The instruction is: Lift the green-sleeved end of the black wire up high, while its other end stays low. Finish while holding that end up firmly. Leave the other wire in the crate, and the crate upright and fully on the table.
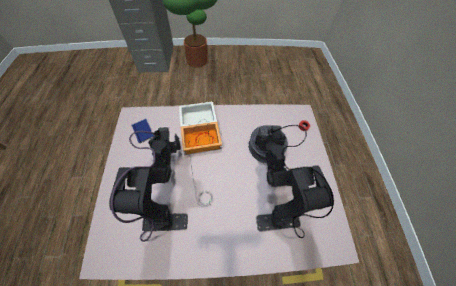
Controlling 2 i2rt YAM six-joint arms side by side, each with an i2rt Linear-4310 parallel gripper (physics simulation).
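Pixels of known places: left arm's base, origin of its link: [165,222]; right arm's base, origin of its link: [278,221].
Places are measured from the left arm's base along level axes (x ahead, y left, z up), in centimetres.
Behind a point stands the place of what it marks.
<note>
An orange crate [202,149] @(x 35.0, y -17.4, z 2.5 cm) stands upright on the table. A red wire [204,134] @(x 45.5, y -18.4, z 0.4 cm) lies curled inside it, with small dark marks near it that may be part of the black wire. The black wire and its green sleeve are too small to make out. My left gripper [177,144] is open just left of the crate, and no wire shows between its fingers. My right gripper [273,132] @(x 39.8, y -51.6, z 11.3 cm) is open, well to the right of the crate, over a dark round object [255,149] @(x 31.5, y -44.3, z 6.5 cm). Its fingertips are hard to see against that object.
A white-rimmed tray [181,117] @(x 53.8, y -6.1, z 5.9 cm) touches the crate's back side. A blue flat block [140,127] @(x 51.6, y 18.1, z 1.2 cm) lies at the back left of the table [235,210] @(x 3.5, y -32.0, z 0.0 cm). A pale ring [205,204] @(x 6.7, y -18.3, z 0.1 cm) with a thin line lies in front of the crate. A red ring [304,129] @(x 45.5, y -76.5, z 1.6 cm) is at the back right.
</note>
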